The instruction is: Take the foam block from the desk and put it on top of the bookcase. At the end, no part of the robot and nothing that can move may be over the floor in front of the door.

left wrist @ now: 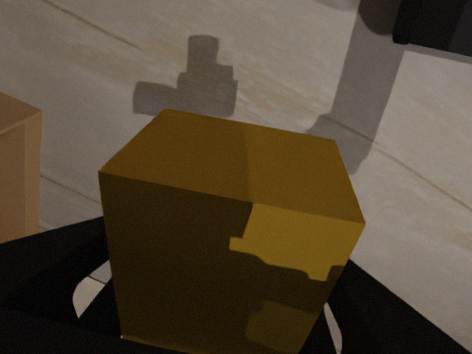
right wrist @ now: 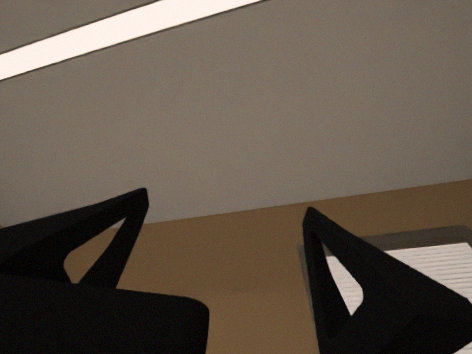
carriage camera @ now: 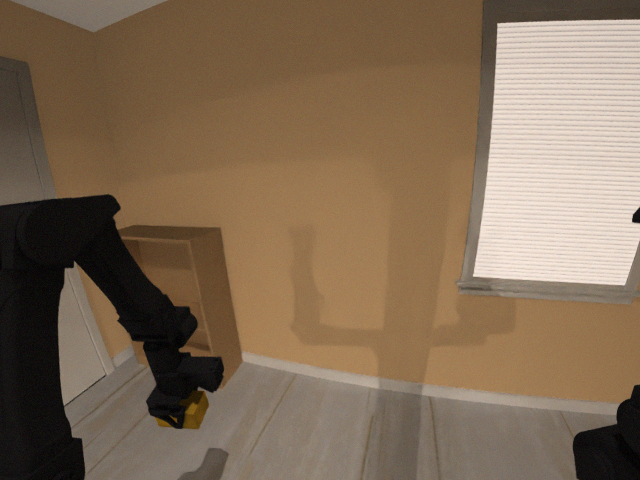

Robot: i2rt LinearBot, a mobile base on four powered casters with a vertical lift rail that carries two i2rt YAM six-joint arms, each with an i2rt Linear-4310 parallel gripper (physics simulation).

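Frame: origin at the left arm's base, x right, y up, z back, level; centimetres.
Seen in the pictures: left gripper, fingertip midpoint: (left wrist: 232,220) (carriage camera: 185,415); right gripper, fingertip midpoint: (right wrist: 226,205).
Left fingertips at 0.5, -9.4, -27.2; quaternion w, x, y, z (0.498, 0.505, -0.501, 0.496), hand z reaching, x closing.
Note:
A point is followed by its place in that frame, as x, y, z.
The yellow foam block (carriage camera: 196,410) @(4.8, -5.3, -25.4) (left wrist: 220,240) @(3.5, -4.8, -27.1) is held between the fingers of my left gripper (carriage camera: 178,413) @(0.5, -9.3, -27.2), which is shut on it, in the lower left of the carriage view. The block hangs below the level of the top of the brown bookcase (carriage camera: 212,299) @(-35.2, -35.5, -125.8) (left wrist: 31,175) @(-67.7, -95.0, -125.4), which stands against the wall behind the left arm. The arm hides part of the bookcase's front; its top board shows. My right gripper (right wrist: 226,205) @(63.6, 43.9, -3.5) is open, with nothing between its fingers, and points up toward wall and ceiling. The desk does not show.
The door (carriage camera: 80,335) @(-134.9, -60.3, -119.5) is at the far left of the carriage view, partly behind the left arm. A window (carriage camera: 558,155) @(139.5, 45.5, -92.9) (right wrist: 435,265) @(163.6, 90.6, -85.5) is in the wall at the right. A baseboard (carriage camera: 330,374) @(36.4, -95.5, -123.7) runs along the wall. A ceiling lamp (right wrist: 100,37) @(23.5, 107.0, -5.0) shows in the right wrist view.

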